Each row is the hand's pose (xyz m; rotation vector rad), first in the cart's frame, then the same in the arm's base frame.
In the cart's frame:
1: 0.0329 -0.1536 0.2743 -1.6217 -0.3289 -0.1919
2: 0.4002 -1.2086 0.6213 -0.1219 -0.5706 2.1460
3: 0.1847 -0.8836 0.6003 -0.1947 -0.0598 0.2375
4: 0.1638 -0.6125 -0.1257 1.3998 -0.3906 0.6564
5: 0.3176 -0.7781 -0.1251 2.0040 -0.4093 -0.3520
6: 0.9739 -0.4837 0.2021 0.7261 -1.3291 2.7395
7: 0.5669 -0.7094 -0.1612 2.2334 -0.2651 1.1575
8: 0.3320 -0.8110 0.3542 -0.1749 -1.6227 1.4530
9: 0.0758 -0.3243 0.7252 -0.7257 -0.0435 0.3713
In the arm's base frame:
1: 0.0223 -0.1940 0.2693 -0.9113 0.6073 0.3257
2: -0.0066 -1.1775 -0.3634 1.1277 -0.5960 1.4529
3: 0.0061 -0.9412 -0.0527 0.5994 0.8488 0.0821
4: -0.3931 -0.2898 -0.1846 2.0900 0.0662 -0.4173
5: -0.3824 -0.3979 -0.3828 2.1061 0.1772 -1.6829
6: 0.3419 -0.2763 -0.6745 1.5515 -1.7960 1.3224
7: -0.2393 -0.2876 -0.5712 2.9539 -0.4839 -0.2787
8: -0.0527 -0.7139 -0.2328 0.6512 -1.1070 0.5761
9: 0.2857 -0.5962 0.3256 0.1734 0.7977 0.4532

